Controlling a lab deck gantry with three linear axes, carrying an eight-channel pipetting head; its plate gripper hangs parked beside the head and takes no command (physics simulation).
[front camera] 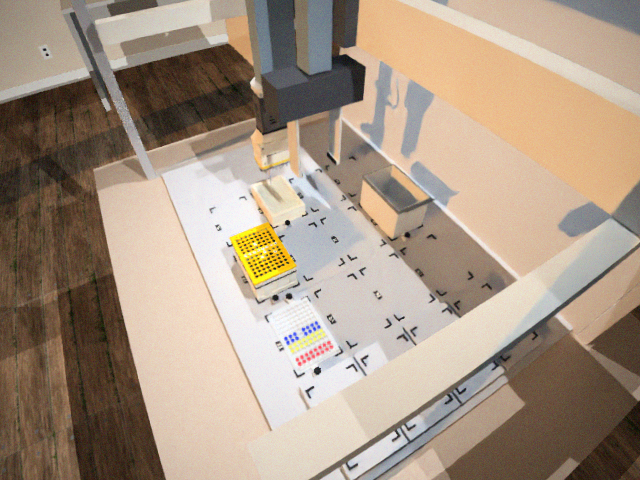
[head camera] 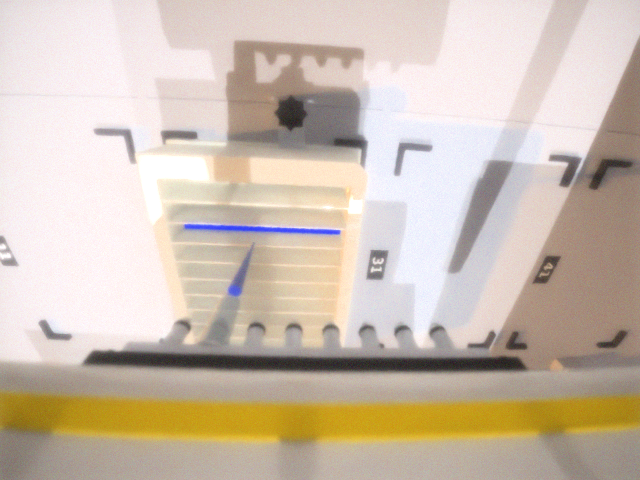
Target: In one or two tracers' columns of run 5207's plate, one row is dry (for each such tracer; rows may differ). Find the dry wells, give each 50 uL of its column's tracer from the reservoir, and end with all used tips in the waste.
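The pipetting head (front camera: 270, 147) (head camera: 310, 360) is above the cream reservoir (front camera: 287, 211) (head camera: 268, 164). One tip (head camera: 245, 266) sits on the second channel from the left in the head view, with blue liquid inside; its end appears above the troughs. The other channels carry no tip. A blue strip (head camera: 262, 228) lies in one trough. The plate (front camera: 293, 316) has blue, yellow and red wells; the blue wells (front camera: 310, 327) show a gap partway along. The yellow tip rack (front camera: 275, 277) stands between reservoir and plate. The parked plate gripper (front camera: 315, 165) has its fingers apart, empty.
A tall open waste box (front camera: 379, 209) stands to the right of the reservoir in the front view. A black star-shaped marker (head camera: 291, 113) lies beside the reservoir. A pale frame beam (front camera: 444, 356) crosses the foreground, and a post (front camera: 124, 113) rises at the left.
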